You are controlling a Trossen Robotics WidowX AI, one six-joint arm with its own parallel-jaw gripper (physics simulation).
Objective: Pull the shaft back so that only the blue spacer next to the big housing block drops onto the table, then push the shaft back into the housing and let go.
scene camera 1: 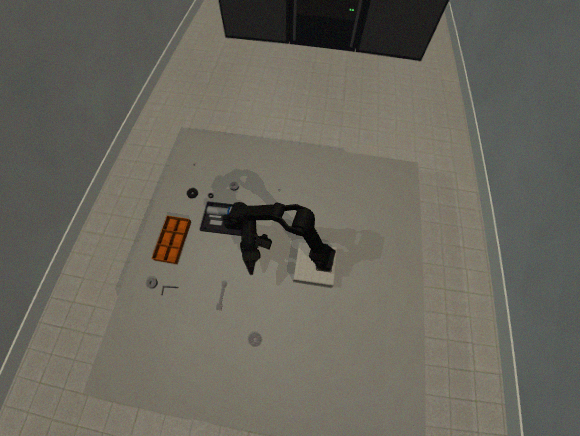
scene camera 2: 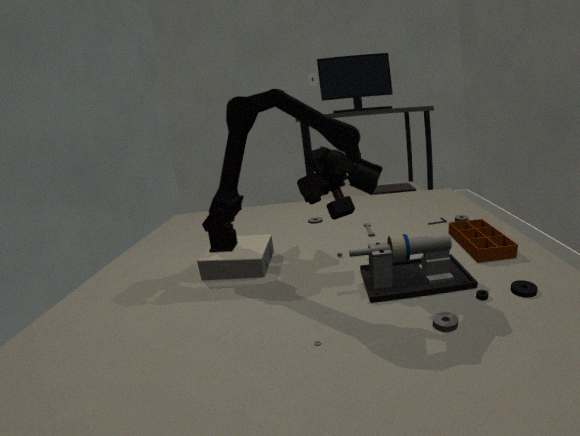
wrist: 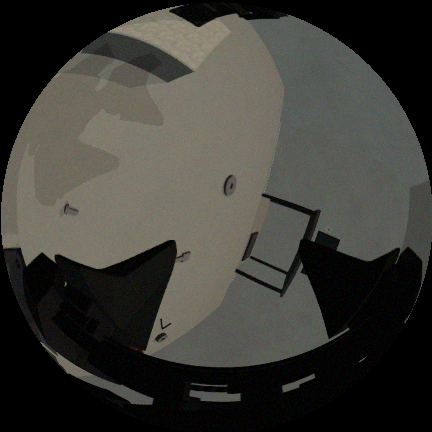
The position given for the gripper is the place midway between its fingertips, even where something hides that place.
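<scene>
The gripper's open and holding nothing, and you'd find the gripper (scene camera 2: 326, 193), (scene camera 1: 250, 271), (wrist: 240, 246). There's an orange compartment tray (scene camera 2: 484, 243), (scene camera 1: 169, 246) here too, and also a black baseplate (scene camera 2: 437, 272), (scene camera 1: 212, 221).
</scene>
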